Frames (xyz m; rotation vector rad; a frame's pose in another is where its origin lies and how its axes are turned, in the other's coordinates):
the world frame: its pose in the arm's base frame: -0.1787 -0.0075 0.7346 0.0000 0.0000 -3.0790
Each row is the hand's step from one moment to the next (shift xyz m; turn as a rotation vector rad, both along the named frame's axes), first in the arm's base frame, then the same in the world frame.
Working: the arm's base frame: its pose in the world frame: -0.1788 0.0037 -0.7346 0.0000 0.0000 3.0790

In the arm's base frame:
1: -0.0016 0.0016 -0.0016 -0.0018 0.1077 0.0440
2: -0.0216 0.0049 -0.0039 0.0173 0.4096 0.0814
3: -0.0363 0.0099 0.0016 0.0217 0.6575 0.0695
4: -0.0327 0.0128 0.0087 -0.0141 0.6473 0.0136
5: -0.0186 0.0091 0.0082 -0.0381 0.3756 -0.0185
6: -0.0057 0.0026 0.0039 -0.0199 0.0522 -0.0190
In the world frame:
1: 0.0015 -0.0017 -0.0016 -0.0049 -0.1076 0.0440
2: 0.0213 -0.0062 -0.0039 -0.0429 -0.4077 0.0814
3: 0.0356 -0.0122 0.0016 -0.0628 -0.6549 0.0695
4: 0.0318 -0.0148 0.0087 -0.0264 -0.6469 0.0136
5: 0.0180 -0.0102 0.0082 0.0145 -0.3772 -0.0185
6: 0.0055 -0.0030 0.0039 0.0166 -0.0533 -0.0190

